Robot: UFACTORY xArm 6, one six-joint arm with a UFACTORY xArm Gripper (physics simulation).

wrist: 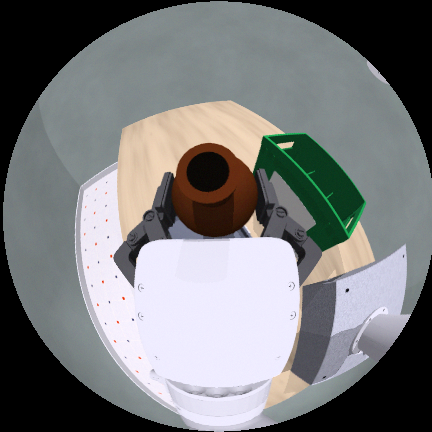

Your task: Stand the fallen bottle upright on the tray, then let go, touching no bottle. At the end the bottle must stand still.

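Places are measured from the arm's base along level axes (x ahead, y right, z down), in millimetres.
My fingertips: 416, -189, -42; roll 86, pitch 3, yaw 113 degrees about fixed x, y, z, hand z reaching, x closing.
Note:
Ahead of a thing's pixels: the offset from my fingertips to its top centre, as dx, dy, dz. "spot": to the spot under its first point. Level surfaces: height alone.
The brown bottle (216,199) is in the middle of the wrist view, with its round dark mouth facing the camera and its wide body below the neck. My gripper (214,178) is shut on the bottle, with one dark finger against each side of the body. The blue-grey tray @[spot: +64, -52, +224] (182,229) shows in small parts behind the bottle, between the fingers and the white gripper housing. The bottle and the housing hide most of the tray. The bottle's base is hidden, and I cannot tell whether it touches the tray.
A green crate @[spot: +95, +177, +95] (268,157) with a grey panel on its side stands on the wooden table @[dz +229] (150,142) to the right. A white board (107,240) with red and dark dots lies along the left. A grey block (319,310) with a light arm part stands at the lower right.

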